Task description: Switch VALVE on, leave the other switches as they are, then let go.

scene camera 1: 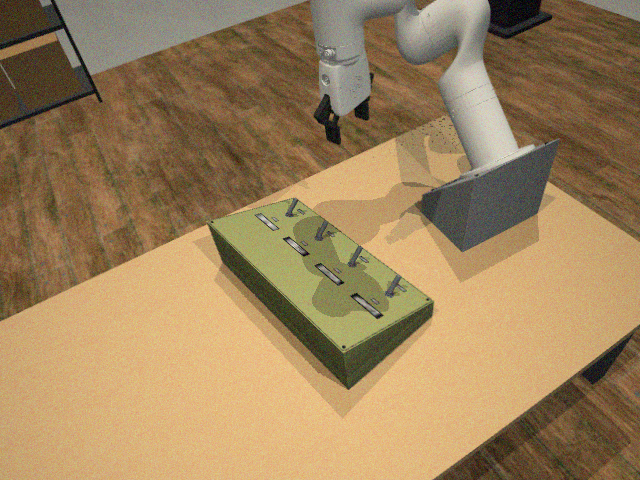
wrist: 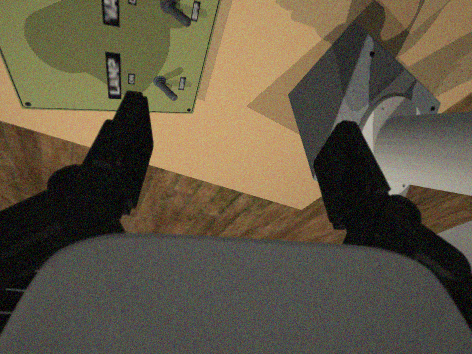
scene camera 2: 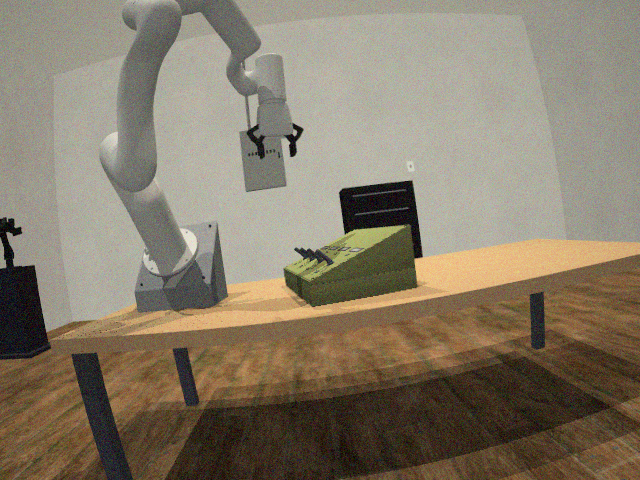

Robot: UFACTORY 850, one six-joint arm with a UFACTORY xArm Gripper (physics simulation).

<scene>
In view: the gripper (scene camera 1: 348,129).
The gripper is seen too in the wrist view (wrist: 242,131) and in scene camera 2 (scene camera 2: 277,157).
</scene>
